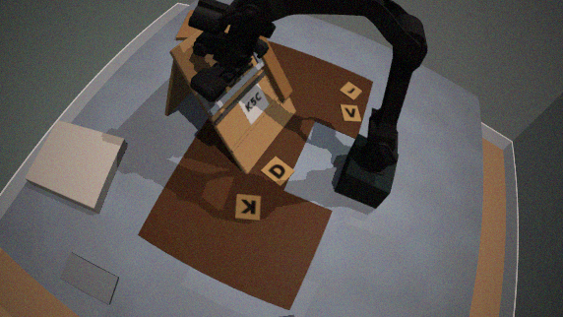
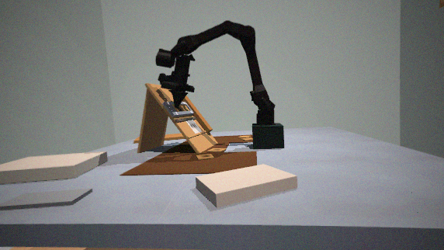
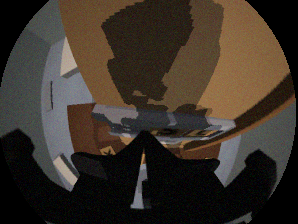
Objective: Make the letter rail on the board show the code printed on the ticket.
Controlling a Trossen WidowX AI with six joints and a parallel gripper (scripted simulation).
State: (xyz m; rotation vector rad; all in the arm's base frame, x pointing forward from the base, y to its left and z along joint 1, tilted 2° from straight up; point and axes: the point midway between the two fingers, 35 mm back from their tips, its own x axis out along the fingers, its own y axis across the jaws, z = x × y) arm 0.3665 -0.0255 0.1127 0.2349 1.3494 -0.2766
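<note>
Right now my gripper tip is 60 mm past the white ticket, 50 mm to the left of it and 80 mm above it. The rest, counted from my gripper tip: thin grey plate: 210 mm ahead, 480 mm to the left, 180 mm below; then brown mat: 170 mm behind, 10 mm to the right, 180 mm below; then beige block: 390 mm ahead, 210 mm to the left, 170 mm below.
</note>
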